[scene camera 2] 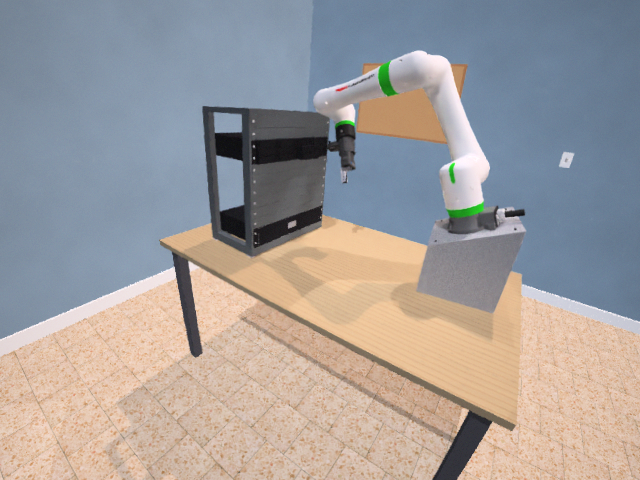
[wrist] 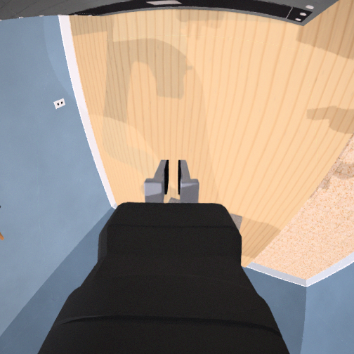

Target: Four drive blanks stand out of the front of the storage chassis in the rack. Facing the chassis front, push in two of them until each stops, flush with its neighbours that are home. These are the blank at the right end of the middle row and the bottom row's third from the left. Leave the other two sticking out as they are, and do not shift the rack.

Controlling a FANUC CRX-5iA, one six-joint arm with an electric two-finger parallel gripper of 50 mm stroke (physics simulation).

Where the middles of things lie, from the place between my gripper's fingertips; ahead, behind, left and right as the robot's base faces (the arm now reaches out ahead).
Labels:
I see my gripper 30 cm short of the grey rack [scene camera 2: 284, 156], 16 cm to the right of it and 1 cm above it.

